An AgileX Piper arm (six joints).
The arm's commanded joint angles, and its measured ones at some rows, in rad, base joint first. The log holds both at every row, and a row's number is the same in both.
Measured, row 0:
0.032, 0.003, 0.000, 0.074, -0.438, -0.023
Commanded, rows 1 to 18:
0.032, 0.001, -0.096, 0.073, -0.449, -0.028
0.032, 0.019, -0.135, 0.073, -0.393, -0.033
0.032, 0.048, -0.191, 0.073, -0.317, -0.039
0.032, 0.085, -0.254, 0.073, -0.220, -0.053
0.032, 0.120, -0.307, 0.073, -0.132, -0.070
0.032, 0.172, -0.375, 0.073, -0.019, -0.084
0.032, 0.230, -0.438, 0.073, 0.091, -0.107
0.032, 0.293, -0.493, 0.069, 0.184, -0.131
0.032, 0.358, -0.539, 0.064, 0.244, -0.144
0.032, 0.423, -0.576, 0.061, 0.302, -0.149
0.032, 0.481, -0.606, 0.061, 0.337, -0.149
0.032, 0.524, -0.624, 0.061, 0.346, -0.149
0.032, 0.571, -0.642, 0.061, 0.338, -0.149
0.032, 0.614, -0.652, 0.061, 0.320, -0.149
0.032, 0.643, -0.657, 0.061, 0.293, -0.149
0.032, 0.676, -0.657, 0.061, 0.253, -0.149
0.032, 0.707, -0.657, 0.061, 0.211, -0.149
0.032, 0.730, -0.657, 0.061, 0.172, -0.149
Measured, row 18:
0.032, 0.630, -0.642, 0.067, 0.283, -0.142
